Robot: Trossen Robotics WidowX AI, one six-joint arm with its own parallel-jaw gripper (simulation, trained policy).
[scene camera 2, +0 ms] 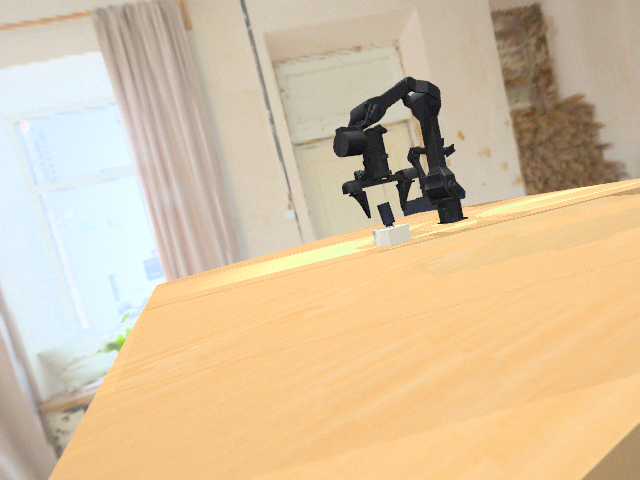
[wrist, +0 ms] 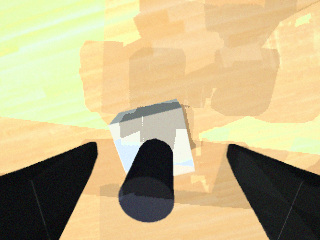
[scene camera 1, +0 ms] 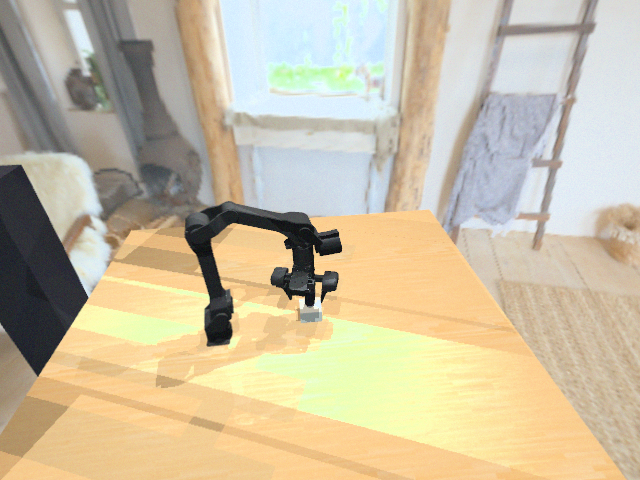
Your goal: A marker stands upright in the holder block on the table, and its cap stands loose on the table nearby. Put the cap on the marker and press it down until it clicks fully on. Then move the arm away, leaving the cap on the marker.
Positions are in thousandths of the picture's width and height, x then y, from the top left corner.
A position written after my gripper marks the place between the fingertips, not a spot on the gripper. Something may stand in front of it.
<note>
I see my gripper (scene camera 2: 604,447) and a dark cap (wrist: 461,810).
My gripper is seen too in the wrist view (wrist: 511,623) and in scene camera 1 (scene camera 1: 479,626).
</note>
